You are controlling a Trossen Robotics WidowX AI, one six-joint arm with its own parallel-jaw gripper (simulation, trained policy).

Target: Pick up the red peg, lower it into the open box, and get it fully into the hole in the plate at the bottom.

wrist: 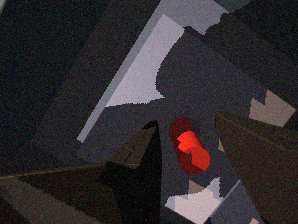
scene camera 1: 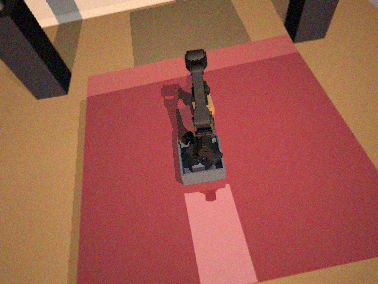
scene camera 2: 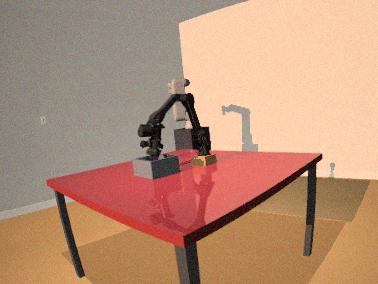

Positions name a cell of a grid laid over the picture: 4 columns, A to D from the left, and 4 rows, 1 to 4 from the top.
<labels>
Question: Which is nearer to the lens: the red peg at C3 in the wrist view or the grey box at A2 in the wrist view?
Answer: The red peg.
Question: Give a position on a grey box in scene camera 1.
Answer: At C3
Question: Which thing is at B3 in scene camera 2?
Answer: A grey box.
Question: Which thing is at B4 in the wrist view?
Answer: My gripper.
</labels>
